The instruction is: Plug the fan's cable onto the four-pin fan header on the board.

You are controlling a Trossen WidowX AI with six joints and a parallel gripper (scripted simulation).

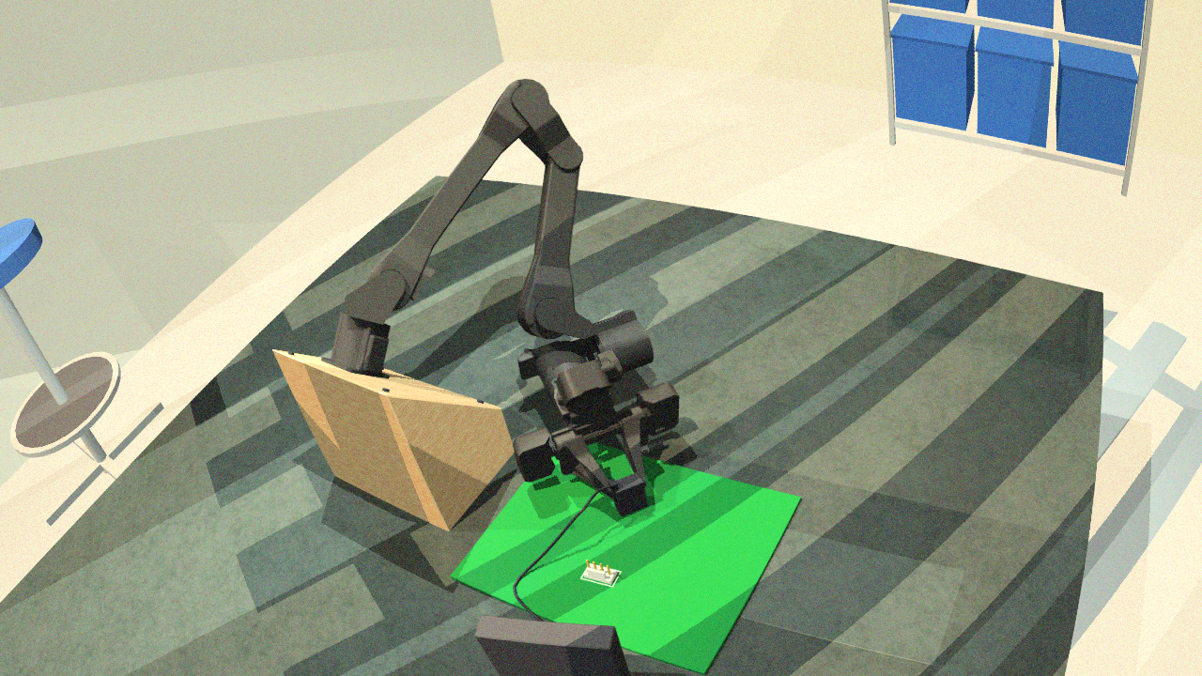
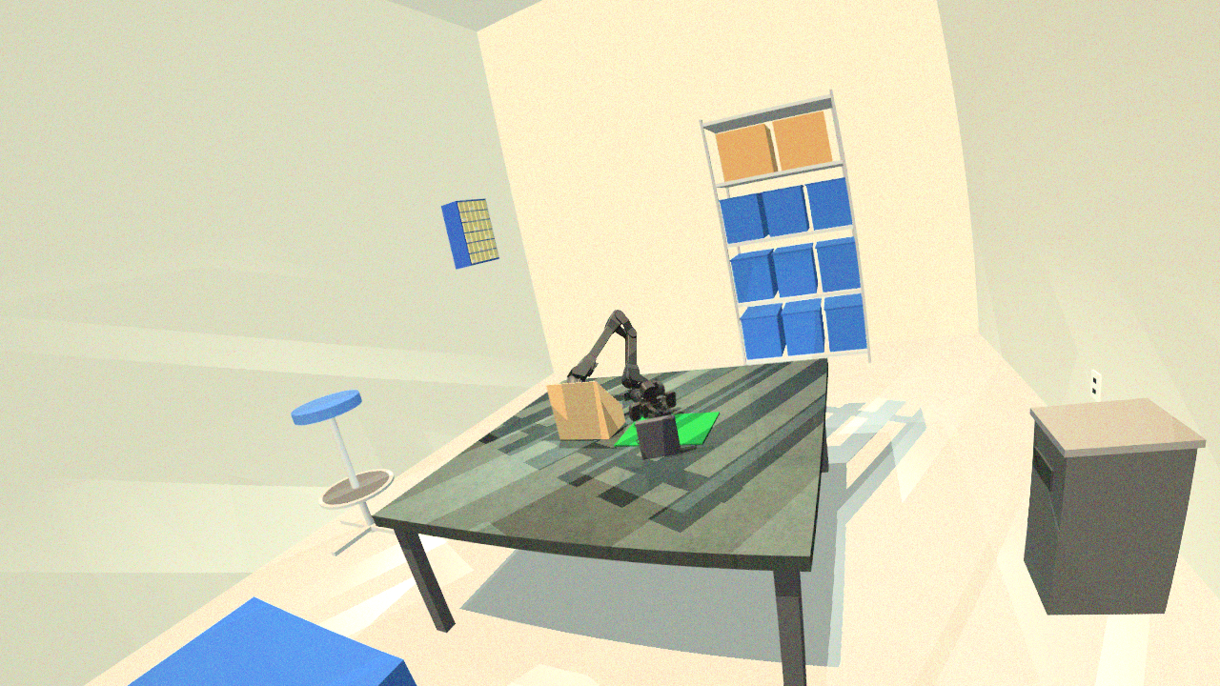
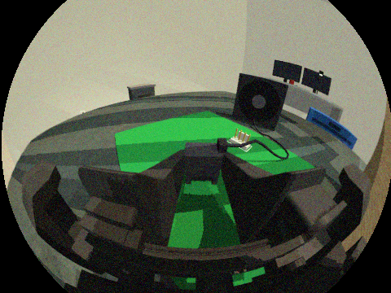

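My gripper tip is now 1 cm above the fan plug. From my gripper tip the other things lie so: dark fan: 22 cm to the right, 7 cm ahead, 2 cm above; green board: 5 cm to the right, 5 cm below, 2 cm ahead; white four-pin header: 9 cm to the right, 4 cm below, 2 cm ahead.
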